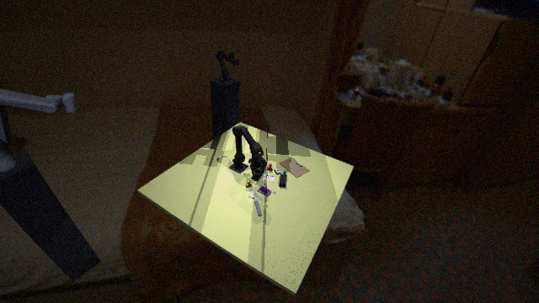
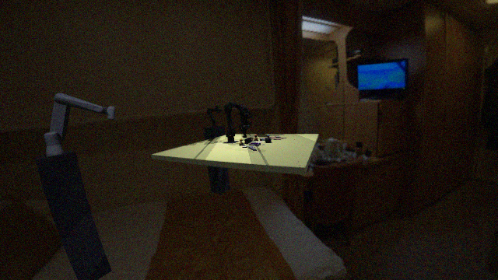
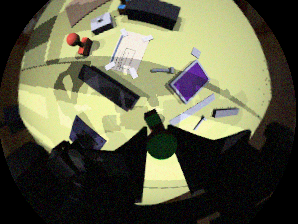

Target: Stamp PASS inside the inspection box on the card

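My gripper tip is 11 cm short of the purple ink pad, 9 cm above it and 1 cm to the left of it. Round my gripper tip: white card 14 cm to the left, 9 cm below, 5 cm ahead; long black block 11 cm to the left, 8 cm below, 3 cm behind; green-topped stamp right at my gripper tip.
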